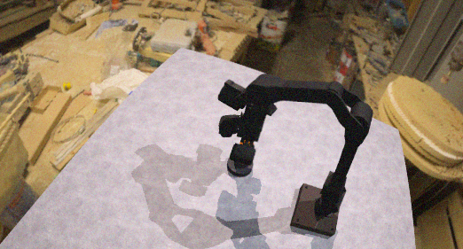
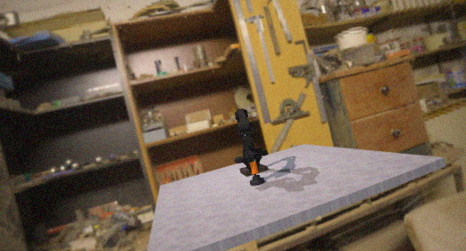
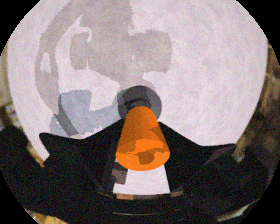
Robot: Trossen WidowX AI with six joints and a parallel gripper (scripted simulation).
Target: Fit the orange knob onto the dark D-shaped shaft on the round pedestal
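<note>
My gripper tip is now 2 cm below the orange knob. Also, from my gripper tip: round dark pedestal 4 cm below.
</note>
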